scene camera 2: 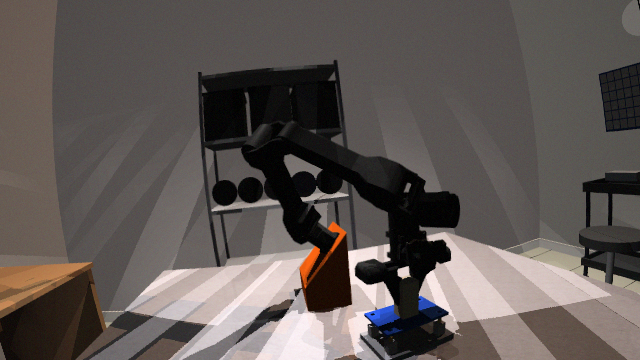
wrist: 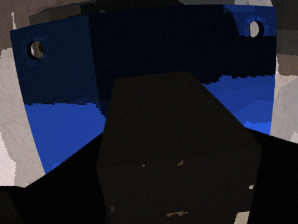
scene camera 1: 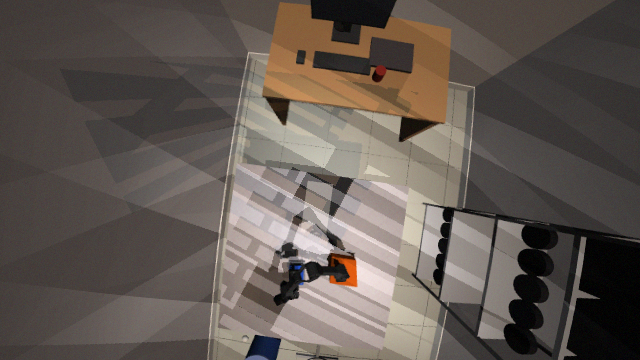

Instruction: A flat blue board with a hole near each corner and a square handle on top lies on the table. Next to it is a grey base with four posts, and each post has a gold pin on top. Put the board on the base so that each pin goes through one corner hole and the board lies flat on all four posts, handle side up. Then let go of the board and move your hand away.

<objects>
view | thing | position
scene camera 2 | gripper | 405,302
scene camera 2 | flat blue board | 414,311
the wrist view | gripper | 161,133
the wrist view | flat blue board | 171,94
</objects>
